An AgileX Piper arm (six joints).
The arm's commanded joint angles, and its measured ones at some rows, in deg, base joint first. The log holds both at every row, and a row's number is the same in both.
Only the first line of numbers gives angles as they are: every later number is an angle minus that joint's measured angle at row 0.
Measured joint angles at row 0:
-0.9, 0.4, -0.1, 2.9, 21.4, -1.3
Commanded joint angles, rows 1 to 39:
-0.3, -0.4, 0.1, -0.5, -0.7, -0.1
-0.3, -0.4, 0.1, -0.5, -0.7, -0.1
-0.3, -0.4, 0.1, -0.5, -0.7, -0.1
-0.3, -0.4, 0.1, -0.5, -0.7, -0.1
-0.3, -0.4, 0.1, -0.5, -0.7, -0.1
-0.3, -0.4, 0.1, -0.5, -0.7, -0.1
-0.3, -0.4, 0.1, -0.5, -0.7, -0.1
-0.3, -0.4, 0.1, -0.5, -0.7, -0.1
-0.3, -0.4, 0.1, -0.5, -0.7, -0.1
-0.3, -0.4, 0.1, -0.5, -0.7, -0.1
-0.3, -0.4, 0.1, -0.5, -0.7, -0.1
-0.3, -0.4, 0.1, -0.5, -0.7, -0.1
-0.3, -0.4, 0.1, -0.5, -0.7, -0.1
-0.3, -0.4, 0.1, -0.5, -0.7, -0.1
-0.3, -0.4, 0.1, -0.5, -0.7, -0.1
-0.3, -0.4, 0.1, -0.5, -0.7, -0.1
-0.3, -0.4, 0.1, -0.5, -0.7, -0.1
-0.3, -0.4, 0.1, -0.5, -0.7, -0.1
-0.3, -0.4, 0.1, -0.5, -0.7, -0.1
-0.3, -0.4, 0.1, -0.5, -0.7, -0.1
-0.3, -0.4, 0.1, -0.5, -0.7, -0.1
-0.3, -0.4, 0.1, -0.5, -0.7, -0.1
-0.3, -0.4, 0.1, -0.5, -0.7, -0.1
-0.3, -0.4, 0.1, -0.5, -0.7, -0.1
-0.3, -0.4, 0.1, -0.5, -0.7, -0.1
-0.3, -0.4, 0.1, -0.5, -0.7, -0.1
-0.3, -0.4, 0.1, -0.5, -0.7, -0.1
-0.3, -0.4, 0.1, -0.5, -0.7, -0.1
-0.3, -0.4, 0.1, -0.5, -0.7, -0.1
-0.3, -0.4, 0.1, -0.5, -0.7, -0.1
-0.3, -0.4, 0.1, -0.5, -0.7, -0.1
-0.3, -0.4, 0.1, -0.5, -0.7, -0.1
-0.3, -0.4, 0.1, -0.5, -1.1, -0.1
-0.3, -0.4, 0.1, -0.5, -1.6, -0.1
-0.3, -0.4, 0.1, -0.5, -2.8, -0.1
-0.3, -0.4, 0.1, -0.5, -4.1, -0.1
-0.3, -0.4, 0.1, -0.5, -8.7, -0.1
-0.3, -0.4, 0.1, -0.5, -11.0, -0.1
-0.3, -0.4, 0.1, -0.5, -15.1, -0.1
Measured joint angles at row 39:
0.0, 0.0, 0.0, 0.0, -4.8, 0.0
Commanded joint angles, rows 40 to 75:
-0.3, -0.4, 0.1, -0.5, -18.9, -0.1
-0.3, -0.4, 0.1, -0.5, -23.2, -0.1
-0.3, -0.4, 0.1, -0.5, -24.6, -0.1
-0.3, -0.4, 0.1, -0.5, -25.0, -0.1
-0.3, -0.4, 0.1, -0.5, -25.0, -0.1
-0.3, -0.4, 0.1, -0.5, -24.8, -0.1
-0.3, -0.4, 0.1, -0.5, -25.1, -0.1
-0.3, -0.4, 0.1, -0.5, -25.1, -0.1
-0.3, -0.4, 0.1, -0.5, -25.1, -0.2
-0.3, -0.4, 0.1, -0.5, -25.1, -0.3
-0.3, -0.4, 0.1, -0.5, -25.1, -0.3
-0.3, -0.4, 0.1, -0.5, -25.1, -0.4
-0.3, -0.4, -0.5, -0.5, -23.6, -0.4
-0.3, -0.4, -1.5, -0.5, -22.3, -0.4
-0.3, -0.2, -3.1, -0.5, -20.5, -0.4
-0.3, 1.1, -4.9, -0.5, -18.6, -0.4
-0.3, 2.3, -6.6, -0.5, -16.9, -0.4
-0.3, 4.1, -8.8, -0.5, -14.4, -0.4
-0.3, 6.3, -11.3, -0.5, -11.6, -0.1
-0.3, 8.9, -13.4, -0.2, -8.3, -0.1
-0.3, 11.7, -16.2, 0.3, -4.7, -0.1
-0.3, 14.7, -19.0, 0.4, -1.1, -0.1
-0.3, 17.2, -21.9, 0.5, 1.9, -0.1
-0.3, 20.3, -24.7, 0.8, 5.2, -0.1
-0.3, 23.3, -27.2, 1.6, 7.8, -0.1
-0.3, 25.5, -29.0, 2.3, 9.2, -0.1
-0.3, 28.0, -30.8, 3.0, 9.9, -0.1
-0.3, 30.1, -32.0, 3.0, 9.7, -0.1
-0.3, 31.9, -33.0, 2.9, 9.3, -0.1
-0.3, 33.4, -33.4, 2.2, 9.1, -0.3
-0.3, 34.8, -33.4, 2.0, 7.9, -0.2
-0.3, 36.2, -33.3, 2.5, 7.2, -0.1
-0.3, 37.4, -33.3, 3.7, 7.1, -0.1
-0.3, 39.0, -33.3, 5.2, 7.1, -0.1
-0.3, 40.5, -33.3, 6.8, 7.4, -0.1
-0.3, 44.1, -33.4, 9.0, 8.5, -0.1
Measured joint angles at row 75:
0.0, 37.2, -33.0, 4.0, 7.8, -0.1
